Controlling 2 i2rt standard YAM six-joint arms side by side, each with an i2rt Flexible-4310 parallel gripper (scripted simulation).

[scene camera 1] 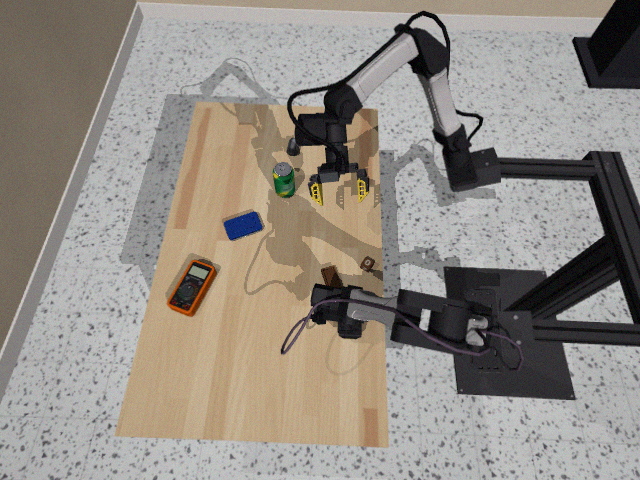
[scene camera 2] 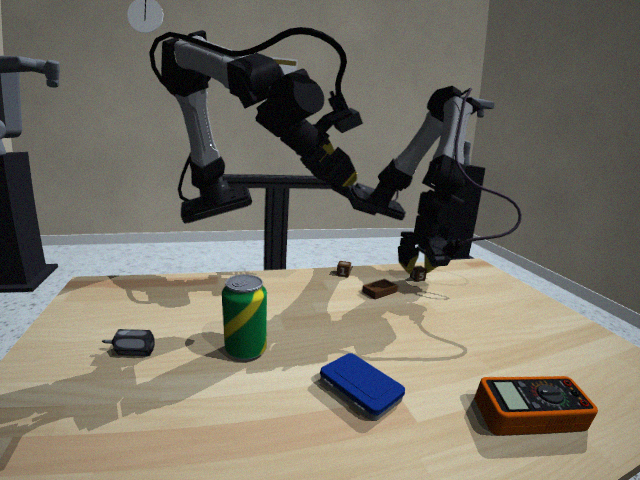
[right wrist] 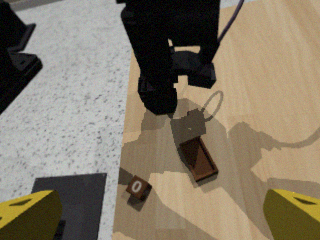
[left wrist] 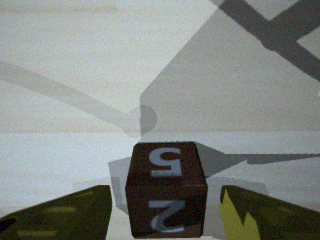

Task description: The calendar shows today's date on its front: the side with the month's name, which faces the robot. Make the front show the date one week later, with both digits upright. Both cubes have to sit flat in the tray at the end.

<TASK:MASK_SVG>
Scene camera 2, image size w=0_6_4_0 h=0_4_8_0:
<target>my left gripper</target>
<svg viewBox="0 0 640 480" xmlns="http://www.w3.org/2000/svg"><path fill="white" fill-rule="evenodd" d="M425 255L424 268L429 273L438 266L432 267ZM420 215L416 216L414 232L401 232L403 238L400 239L400 246L398 246L398 262L408 274L411 274L419 256L419 250L415 248L415 245L418 245L425 251L428 248L428 244L422 240L422 237L440 236L448 243L448 239L437 234L439 225L431 220L421 218Z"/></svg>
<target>my right gripper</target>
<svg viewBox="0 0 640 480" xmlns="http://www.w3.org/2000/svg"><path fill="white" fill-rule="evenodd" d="M280 137L280 140L293 149L297 155L302 156L300 158L302 163L318 179L344 187L353 185L357 180L357 172L350 157L339 147L334 150L331 142L328 140L330 135L327 133L322 136L319 135L318 129L314 127L315 124L312 125L304 119L297 123L291 133Z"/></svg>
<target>blue case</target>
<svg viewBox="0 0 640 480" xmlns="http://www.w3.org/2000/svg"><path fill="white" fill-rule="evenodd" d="M323 366L320 371L320 381L369 420L376 421L398 405L405 395L405 387L355 354L348 353Z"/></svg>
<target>dark mouse-like object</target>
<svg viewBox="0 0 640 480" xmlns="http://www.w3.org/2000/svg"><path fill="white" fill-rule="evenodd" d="M102 340L105 344L112 344L114 346L113 349L118 355L150 356L155 345L155 339L151 330L118 329L112 340Z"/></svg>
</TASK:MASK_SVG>
